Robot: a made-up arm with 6 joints.
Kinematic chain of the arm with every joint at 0, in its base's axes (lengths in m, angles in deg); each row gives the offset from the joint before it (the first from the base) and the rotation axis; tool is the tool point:
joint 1: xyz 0 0 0.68 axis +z
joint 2: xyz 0.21 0 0 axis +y
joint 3: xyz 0 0 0.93 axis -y
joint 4: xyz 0 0 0.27 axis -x
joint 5: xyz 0.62 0 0 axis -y
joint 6: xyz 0.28 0 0 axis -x
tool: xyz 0 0 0
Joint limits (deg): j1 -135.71..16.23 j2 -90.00..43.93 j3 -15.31..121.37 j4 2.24..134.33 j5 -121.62..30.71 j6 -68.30..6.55
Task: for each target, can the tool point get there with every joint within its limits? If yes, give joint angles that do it. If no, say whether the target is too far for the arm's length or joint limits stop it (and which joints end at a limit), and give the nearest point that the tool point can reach.
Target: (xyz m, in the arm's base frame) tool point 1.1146 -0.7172 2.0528
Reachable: yes | joints -29.47 21.58 39.20 75.76 -16.27 -6.83
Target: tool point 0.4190 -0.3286 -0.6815
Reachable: no: joint limits stop it (at a limit: joint 1, joint 2, joint 3, joint 4, joint 5) | nearest point 0.5228 0.7483 0.0609 | short by 1.312 m
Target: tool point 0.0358 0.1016 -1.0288
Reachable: no: joint limits stop it (at a limit: joint 2, joint 3, joint 4) | nearest point 0.3237 0.9186 -0.0020 | short by 1.343 m
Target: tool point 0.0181 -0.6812 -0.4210
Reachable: no: joint limits stop it (at a limit: joint 1, joint 2, joint 3, joint 4) | nearest point -0.8300 -0.4318 0.0344 | short by 0.994 m
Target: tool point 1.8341 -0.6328 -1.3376
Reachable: no: too far | nearest point 1.3879 -0.4788 0.6825 | short by 2.074 m
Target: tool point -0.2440 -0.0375 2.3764
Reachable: yes | joints -1.36 -2.78 106.54 17.29 -31.31 0.92
